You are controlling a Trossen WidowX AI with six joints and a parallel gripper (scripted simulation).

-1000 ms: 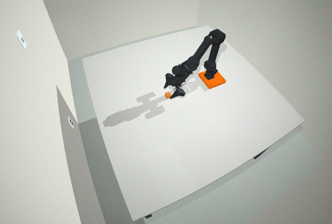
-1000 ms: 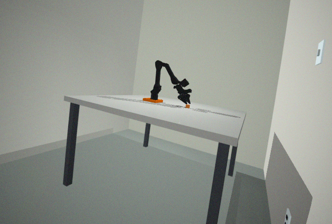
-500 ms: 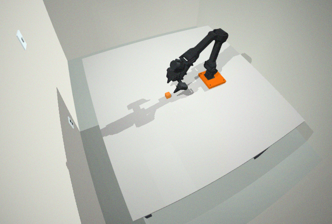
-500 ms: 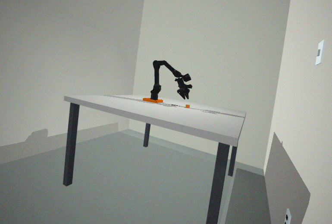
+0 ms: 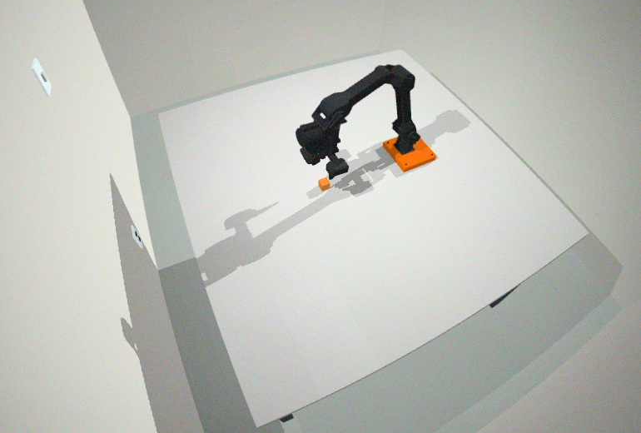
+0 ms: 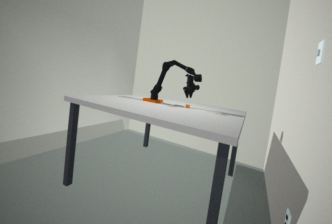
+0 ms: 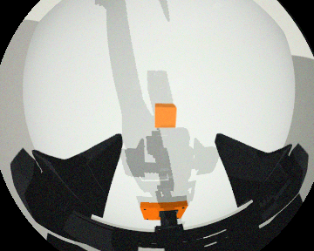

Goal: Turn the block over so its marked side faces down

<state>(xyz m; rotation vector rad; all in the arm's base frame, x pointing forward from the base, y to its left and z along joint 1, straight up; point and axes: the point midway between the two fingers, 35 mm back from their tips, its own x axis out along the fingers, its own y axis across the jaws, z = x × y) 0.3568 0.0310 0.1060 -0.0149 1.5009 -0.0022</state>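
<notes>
My gripper tip is now 80 mm above the orange block and 10 mm past it.
</notes>
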